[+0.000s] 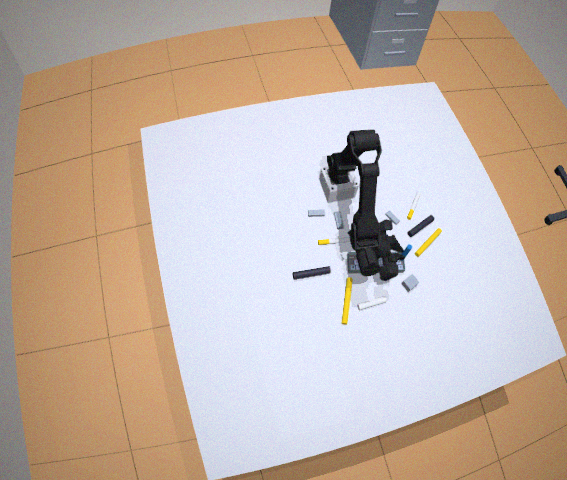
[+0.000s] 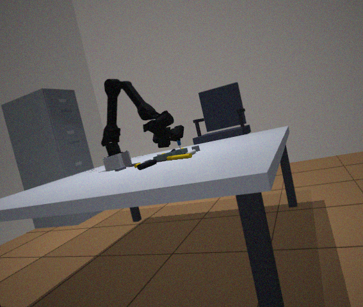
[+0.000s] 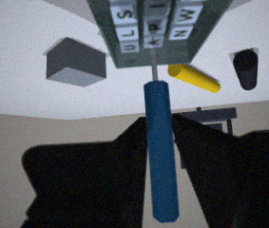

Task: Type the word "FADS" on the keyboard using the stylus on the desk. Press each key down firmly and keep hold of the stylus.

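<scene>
Right now the blue stylus is 10 mm below my gripper tip. From my gripper tip the other things lie so: white stick: 120 mm ahead, 120 mm to the right, 70 mm below; then grey stylus tip: 50 mm below; then grey block: 80 mm ahead, 20 mm to the left, 60 mm below.
</scene>
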